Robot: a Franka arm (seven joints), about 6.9 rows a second.
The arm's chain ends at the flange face. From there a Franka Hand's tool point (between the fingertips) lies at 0.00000 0.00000 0.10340 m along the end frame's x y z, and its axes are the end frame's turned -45 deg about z.
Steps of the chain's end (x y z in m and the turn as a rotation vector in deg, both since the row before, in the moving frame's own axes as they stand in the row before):
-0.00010 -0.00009 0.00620 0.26 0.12 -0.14
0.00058 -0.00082 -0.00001 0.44 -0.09 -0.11
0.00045 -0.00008 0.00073 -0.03 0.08 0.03
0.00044 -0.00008 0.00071 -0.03 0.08 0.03
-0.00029 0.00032 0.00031 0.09 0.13 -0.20
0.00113 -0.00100 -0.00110 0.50 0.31 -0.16
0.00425 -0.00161 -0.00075 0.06 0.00 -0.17
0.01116 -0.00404 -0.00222 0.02 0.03 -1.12
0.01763 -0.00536 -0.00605 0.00 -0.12 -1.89
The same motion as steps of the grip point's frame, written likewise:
0.00048 -0.00031 0.00620 0.10 0.27 -0.14
0.00144 -0.00085 -0.00001 0.37 0.25 -0.11
0.00044 0.00040 0.00073 -0.08 0.04 0.03
0.00043 0.00039 0.00071 -0.08 0.04 0.03
-0.00015 0.00007 0.00031 -0.03 0.16 -0.20
0.00254 -0.00015 -0.00111 0.13 0.57 -0.16
0.00422 0.00179 -0.00075 0.04 0.04 -0.17
0.01081 0.00505 -0.00222 -0.01 0.04 -1.12
0.01610 0.00853 -0.00605 0.08 -0.08 -1.89

